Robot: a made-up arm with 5 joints.
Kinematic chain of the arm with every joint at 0, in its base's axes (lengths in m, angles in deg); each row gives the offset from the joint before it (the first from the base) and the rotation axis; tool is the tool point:
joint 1: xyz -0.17 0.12 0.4 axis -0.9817 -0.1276 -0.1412
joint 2: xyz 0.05 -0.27 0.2 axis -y
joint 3: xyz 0.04 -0.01 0 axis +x
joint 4: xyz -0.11 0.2 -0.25 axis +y
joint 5: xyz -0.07 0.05 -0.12 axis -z
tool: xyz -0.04 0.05 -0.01
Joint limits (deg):
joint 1: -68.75..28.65
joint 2: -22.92..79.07
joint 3: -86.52..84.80
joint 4: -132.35..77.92
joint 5: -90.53..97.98
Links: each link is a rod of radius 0.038 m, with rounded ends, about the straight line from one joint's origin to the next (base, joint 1, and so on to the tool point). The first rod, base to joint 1, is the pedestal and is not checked.
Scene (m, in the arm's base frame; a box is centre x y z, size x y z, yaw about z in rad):
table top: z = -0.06
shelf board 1: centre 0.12 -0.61 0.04 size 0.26 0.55 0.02 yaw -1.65
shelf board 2: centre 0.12 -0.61 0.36 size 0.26 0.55 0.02 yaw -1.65
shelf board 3: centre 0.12 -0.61 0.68 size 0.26 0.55 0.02 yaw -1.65
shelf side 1: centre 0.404 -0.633 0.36 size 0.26 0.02 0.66 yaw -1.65
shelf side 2: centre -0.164 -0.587 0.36 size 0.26 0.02 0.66 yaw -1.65
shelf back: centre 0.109 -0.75 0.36 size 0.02 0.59 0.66 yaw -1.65
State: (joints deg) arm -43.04 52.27 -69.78 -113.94 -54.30
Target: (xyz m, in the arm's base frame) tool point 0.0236 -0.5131 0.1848
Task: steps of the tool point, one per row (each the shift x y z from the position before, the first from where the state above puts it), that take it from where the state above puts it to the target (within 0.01 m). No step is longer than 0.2 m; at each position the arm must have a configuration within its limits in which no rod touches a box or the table.
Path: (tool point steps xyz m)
1: -0.0569 -0.0803 -0.0124
2: -0.0774 -0.0959 0.0249
3: -0.0920 -0.0950 0.0720

